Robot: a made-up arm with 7 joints. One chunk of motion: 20 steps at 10 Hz.
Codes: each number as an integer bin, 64 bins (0 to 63) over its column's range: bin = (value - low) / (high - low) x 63, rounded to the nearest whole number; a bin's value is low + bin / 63 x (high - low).
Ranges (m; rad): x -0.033..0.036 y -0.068..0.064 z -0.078..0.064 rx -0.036..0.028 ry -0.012..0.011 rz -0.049..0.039
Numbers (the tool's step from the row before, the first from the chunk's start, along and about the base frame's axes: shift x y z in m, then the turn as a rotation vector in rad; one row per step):
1: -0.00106 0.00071 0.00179 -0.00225 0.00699 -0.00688
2: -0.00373 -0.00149 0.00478 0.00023 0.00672 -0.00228
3: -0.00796 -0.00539 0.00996 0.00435 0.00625 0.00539
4: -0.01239 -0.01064 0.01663 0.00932 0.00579 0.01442
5: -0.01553 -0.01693 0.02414 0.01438 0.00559 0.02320
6: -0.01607 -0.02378 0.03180 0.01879 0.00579 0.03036
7: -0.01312 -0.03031 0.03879 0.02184 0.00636 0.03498
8: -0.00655 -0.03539 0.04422 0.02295 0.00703 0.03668
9: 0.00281 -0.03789 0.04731 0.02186 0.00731 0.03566
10: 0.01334 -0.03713 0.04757 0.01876 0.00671 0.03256
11: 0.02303 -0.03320 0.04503 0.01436 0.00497 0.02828
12: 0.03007 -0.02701 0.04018 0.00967 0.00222 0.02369
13: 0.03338 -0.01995 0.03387 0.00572 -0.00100 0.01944
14: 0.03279 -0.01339 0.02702 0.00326 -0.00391 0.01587
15: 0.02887 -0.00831 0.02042 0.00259 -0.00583 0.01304
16: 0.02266 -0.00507 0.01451 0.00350 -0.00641 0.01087
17: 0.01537 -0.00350 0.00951 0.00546 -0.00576 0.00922
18: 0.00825 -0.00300 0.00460 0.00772 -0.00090 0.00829
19: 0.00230 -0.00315 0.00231 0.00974 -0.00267 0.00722
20: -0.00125 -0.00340 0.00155 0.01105 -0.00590 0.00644
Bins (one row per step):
1: 29 33 35 33 52 30
2: 27 32 37 36 51 33
3: 23 30 39 40 50 39
4: 19 27 42 45 49 45
5: 16 24 45 50 48 52
6: 15 21 49 54 49 57
7: 18 18 52 57 50 60
8: 24 16 54 58 52 61
9: 33 14 56 57 53 61
10: 42 15 56 54 51 58
11: 51 17 55 50 46 55
12: 58 20 52 45 39 52
13: 61 23 50 41 30 49
14: 60 26 47 39 22 46
15: 56 28 44 38 17 44
16: 51 30 41 39 15 43
17: 44 31 39 41 17 42
18: 38 31 37 43 30 41
19: 32 31 36 45 26 40
20: 29 31 35 46 17 40

